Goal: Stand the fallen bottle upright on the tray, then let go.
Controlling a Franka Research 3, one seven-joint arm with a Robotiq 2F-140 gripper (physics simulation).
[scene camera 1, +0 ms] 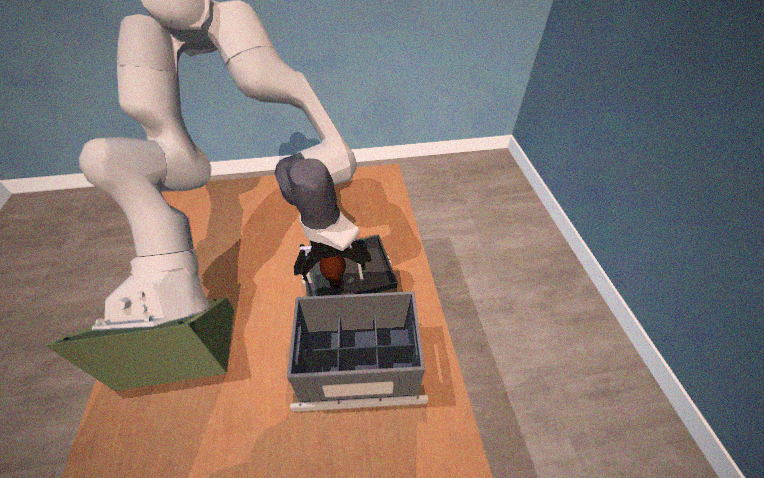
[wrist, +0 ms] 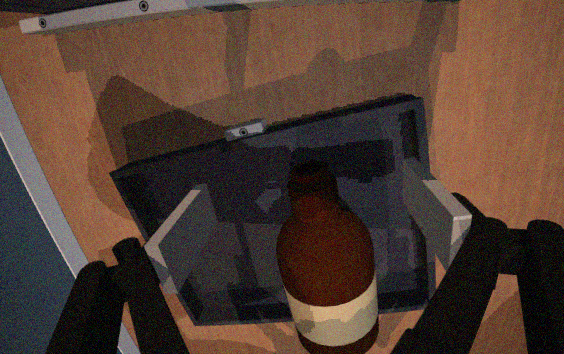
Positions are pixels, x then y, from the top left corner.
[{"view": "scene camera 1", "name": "my gripper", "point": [337, 280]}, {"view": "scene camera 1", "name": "pale bar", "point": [423, 399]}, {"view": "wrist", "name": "my gripper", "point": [303, 192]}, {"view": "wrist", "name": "brown bottle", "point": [324, 251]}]
